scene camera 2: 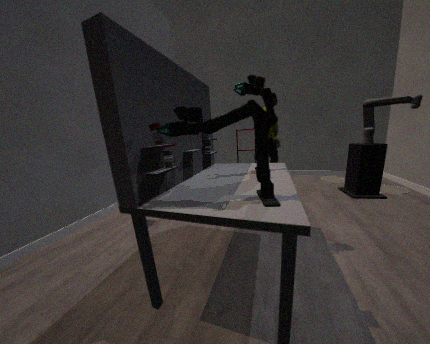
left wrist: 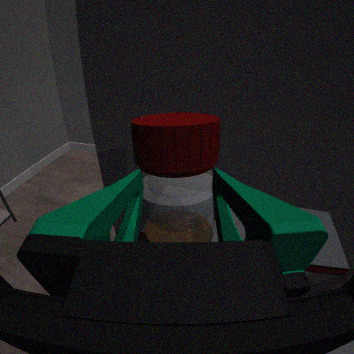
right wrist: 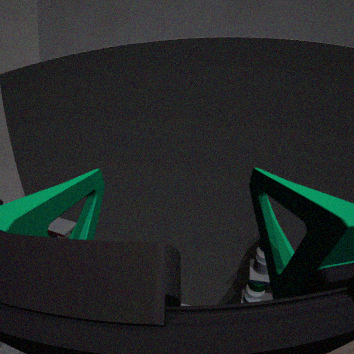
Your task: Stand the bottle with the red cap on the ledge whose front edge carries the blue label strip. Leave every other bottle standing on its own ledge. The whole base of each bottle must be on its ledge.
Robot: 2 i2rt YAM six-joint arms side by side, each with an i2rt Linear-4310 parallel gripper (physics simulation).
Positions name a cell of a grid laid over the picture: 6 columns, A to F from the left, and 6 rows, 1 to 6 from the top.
Labels:
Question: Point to a tall board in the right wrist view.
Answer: At C3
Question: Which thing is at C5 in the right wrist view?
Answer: My right gripper.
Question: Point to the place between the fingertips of my left gripper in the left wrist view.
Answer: At D4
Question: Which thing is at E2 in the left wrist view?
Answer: A tall board.

